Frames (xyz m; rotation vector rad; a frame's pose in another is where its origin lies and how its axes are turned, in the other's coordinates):
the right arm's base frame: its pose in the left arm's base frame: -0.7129 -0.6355 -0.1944 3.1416 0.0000 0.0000
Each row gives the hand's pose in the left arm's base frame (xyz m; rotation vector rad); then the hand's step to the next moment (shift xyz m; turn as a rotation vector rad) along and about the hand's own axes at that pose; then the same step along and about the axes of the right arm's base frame.
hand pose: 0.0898 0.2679 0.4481 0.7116 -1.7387 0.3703
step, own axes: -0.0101 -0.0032 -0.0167 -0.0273 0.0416 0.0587
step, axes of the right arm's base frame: 0.0162 -0.0100 0.0052 -0.0667 -0.0049 0.0380
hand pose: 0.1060 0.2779 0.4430 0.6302 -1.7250 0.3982
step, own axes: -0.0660 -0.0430 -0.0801 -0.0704 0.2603 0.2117
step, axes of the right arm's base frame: 0.0989 -0.0249 0.0471 -0.3115 -0.0996 0.1028
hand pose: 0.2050 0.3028 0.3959 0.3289 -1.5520 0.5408
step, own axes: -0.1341 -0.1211 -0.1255 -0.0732 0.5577 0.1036
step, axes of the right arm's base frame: 0.1783 0.0522 0.1178 -0.3745 -0.4066 0.1468
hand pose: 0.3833 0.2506 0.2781 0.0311 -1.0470 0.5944
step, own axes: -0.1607 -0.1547 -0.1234 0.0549 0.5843 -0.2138
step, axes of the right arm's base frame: 0.1150 0.1652 0.1564 -0.0862 -0.5812 0.2118
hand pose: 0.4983 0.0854 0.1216 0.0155 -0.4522 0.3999
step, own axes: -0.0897 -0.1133 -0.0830 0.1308 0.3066 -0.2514
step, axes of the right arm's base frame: 0.0042 0.1294 0.1049 0.0975 -0.3572 0.1929
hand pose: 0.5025 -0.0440 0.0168 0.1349 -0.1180 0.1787
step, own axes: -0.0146 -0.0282 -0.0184 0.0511 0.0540 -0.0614
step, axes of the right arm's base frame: -0.0071 0.0273 0.0235 0.0464 -0.0701 0.0472
